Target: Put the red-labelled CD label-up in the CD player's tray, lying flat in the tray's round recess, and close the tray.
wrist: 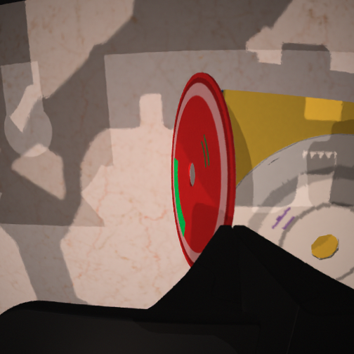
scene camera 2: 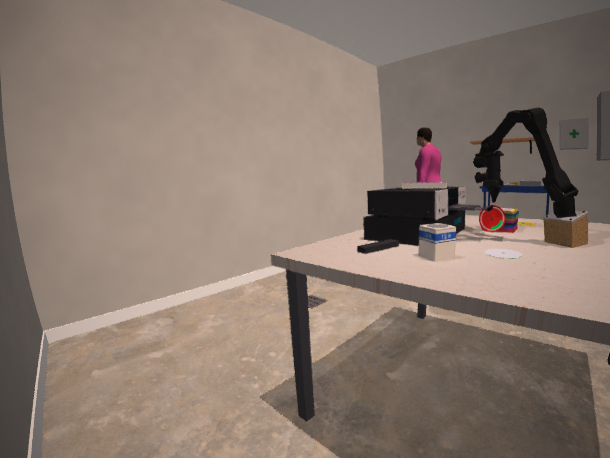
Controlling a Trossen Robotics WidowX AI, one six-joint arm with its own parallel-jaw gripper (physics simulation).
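Places are measured from the arm's base along level axes (x ahead, y left, z up), in millimetres.
Where they show: gripper, fingertip midpoint: (scene camera 2: 493,202); arm's base, origin of the base link: (scene camera 2: 565,214).
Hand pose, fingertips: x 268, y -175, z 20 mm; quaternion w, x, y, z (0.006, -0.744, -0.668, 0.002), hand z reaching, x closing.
Each offset is from my fingertips to the top centre of the thing. "pt": to the spot under its first point. Level surfaces: height alone.
The red-labelled CD {pt dy +3, dx +3, dz -72 mm} (scene camera 2: 492,218) (wrist: 202,150) stands upright beside a stack of coloured cases, its label facing sideways. My gripper (scene camera 2: 494,200) (wrist: 230,236) is shut, with its tips at the CD's rim. In the scene view the tips show at or just above the CD's top; in the wrist view the fingers cover part of its lower edge. No grip on the CD can be made out. The CD player's tray {dy +200, dx +121, dz +1 mm} (scene camera 2: 465,206) shows as a thin dark plate sticking out beside the black boxes, left of the CD. Its round recess cannot be made out.
Stacked black boxes {pt dy +403, dx +303, dz +25 mm} (scene camera 2: 400,202) stand left of the CD. The case stack {pt dy +17, dx -84, dz -74 mm} (scene camera 2: 512,220) (wrist: 270,112) is close behind it. A white disc {dy +404, dx -59, dz -127 mm} (scene camera 2: 503,254) lies flat on the table {dz -128 mm} (scene camera 2: 540,285). A white-and-blue box {dy +524, dx +137, dz -32 mm} (scene camera 2: 437,244) and a black bar {dy +504, dx +346, dz -108 mm} (scene camera 2: 378,246) are nearer the table's left edge.
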